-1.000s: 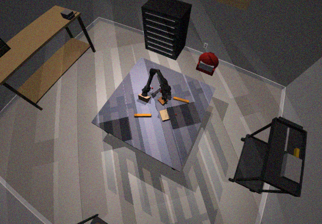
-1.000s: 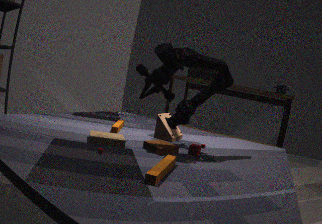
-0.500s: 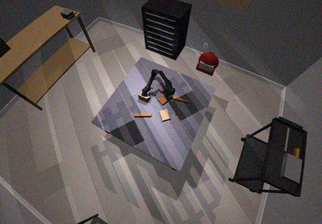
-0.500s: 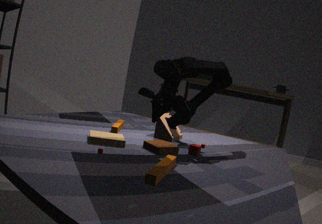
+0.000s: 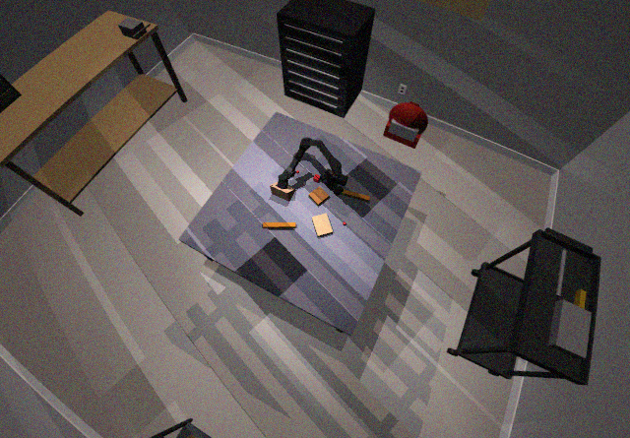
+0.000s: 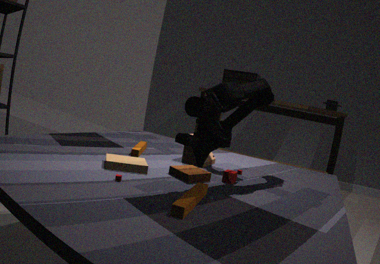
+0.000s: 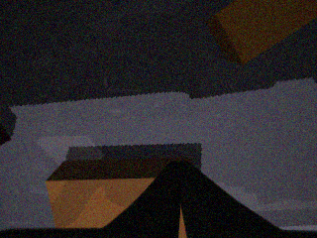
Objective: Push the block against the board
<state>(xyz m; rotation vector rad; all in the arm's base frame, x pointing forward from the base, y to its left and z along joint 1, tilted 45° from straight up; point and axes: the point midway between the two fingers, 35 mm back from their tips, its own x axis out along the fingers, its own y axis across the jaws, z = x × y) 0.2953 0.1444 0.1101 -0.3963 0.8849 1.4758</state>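
My gripper tip is now 9 cm short of the board, 24 cm to the left of it and 5 cm above it. Round my gripper tip: darker brown block 6 cm behind, 7 cm to the right, 5 cm below.
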